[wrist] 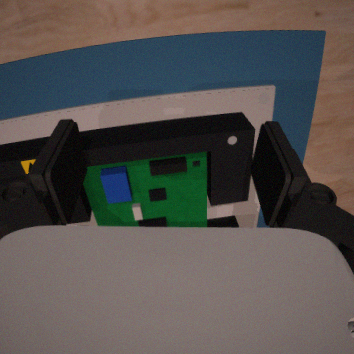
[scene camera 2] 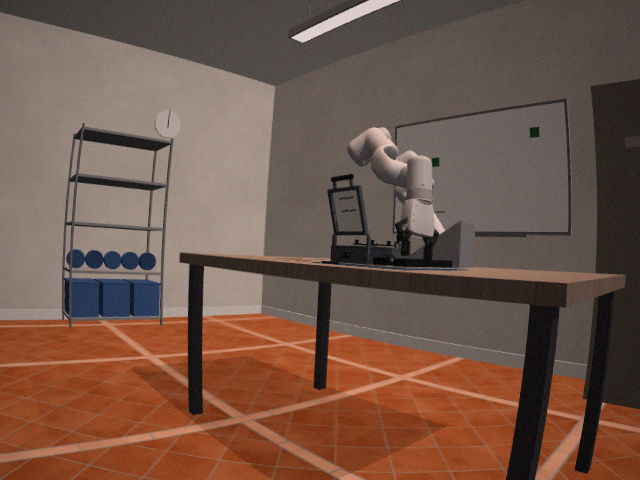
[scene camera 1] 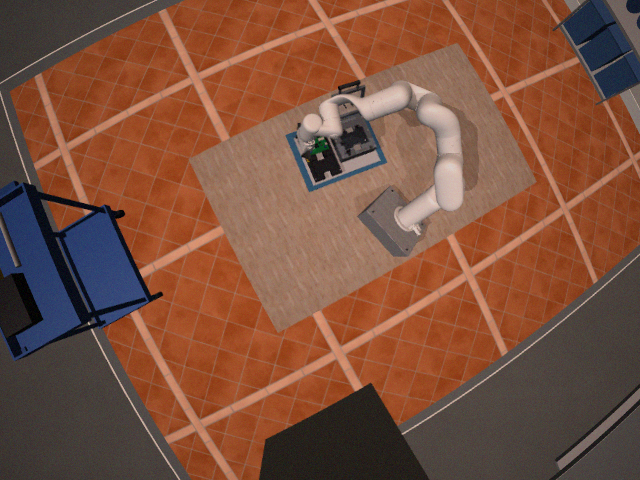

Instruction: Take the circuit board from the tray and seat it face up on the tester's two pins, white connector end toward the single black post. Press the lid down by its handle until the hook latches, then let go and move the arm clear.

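Places are measured from the arm's base along level axes (x ahead, y left, z up), in metres.
Where they show: gripper, between the fingertips: (wrist: 168,143) (scene camera 2: 416,257) (scene camera 1: 301,146); arm's base, origin of its link: (scene camera 2: 439,243) (scene camera 1: 404,219).
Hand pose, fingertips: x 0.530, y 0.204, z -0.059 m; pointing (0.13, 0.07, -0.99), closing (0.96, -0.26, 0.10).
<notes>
Each offset is from my fingertips to the top centre of the thing. Level surfaces: height alone.
The green circuit board {0.026 m back, 0.062 m right, 0.005 m down} (scene camera 1: 319,145) (wrist: 152,187) lies in the black tray (scene camera 1: 324,167) (scene camera 2: 439,262) (wrist: 230,172), with a blue block and a small white part on top. In the wrist view its near end is hidden by the gripper body. My gripper (scene camera 2: 416,252) (wrist: 168,143) is open and empty, pointing down low over the tray. Its left finger is beside the board's left edge; its right finger is out by the tray's right outer edge. The tester (scene camera 1: 356,139) (scene camera 2: 351,253) stands beside the tray. Its lid (scene camera 2: 348,210) is raised, handle {0.051 m ahead, 0.248 m right, 0.243 m up} (scene camera 1: 348,84) (scene camera 2: 342,178) at the top.
A blue-bordered mat {0.031 m down} (scene camera 1: 347,175) (wrist: 200,60) lies under tray and tester. The arm's grey base (scene camera 1: 385,222) (scene camera 2: 466,242) stands on the table {0.033 m down} (scene camera 1: 268,248) (scene camera 2: 516,277). The arm's links pass above part of the tester in the overhead view.
</notes>
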